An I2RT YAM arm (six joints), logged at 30 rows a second.
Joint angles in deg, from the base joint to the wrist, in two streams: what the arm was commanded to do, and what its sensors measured. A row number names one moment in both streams.
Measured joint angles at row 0:
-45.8, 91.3, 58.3, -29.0, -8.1, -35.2
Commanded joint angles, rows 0 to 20:
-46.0, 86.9, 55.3, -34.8, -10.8, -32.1
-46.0, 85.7, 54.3, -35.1, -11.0, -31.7
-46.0, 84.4, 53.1, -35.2, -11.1, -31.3
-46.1, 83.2, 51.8, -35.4, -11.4, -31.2
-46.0, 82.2, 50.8, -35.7, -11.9, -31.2
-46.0, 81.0, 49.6, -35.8, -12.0, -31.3
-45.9, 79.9, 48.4, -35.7, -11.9, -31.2
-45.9, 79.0, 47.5, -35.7, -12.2, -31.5
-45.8, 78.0, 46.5, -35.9, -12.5, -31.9
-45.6, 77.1, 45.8, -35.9, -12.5, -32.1
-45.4, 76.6, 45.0, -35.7, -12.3, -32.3
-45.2, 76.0, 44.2, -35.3, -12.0, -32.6
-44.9, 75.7, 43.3, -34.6, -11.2, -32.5
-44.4, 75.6, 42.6, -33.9, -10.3, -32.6
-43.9, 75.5, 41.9, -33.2, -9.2, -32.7
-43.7, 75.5, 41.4, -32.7, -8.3, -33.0
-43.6, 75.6, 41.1, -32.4, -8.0, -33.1
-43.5, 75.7, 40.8, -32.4, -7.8, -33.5
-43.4, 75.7, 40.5, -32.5, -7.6, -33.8
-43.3, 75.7, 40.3, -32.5, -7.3, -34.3
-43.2, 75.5, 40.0, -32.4, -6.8, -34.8
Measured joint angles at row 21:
-43.6, 76.2, 40.7, -32.9, -8.3, -33.0
